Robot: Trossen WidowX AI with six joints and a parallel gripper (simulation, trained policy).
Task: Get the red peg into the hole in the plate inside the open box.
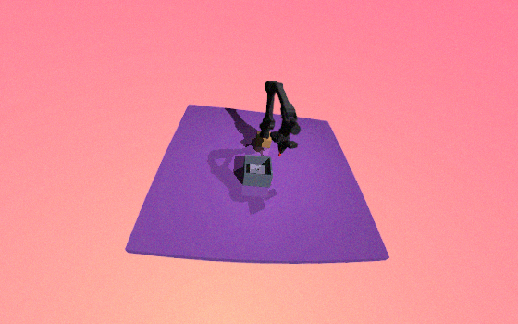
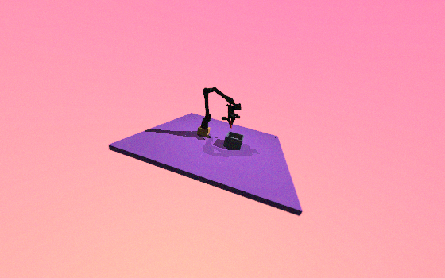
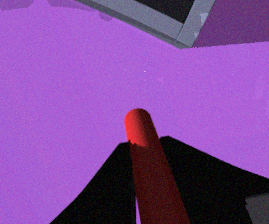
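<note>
Right now my gripper tip is 11 cm to the left of the plate, 10 cm short of it and 9 cm above it. Round my gripper tip: grey box: 11 cm to the right, 11 cm below, 10 cm ahead; red peg: 2 cm above.
</note>
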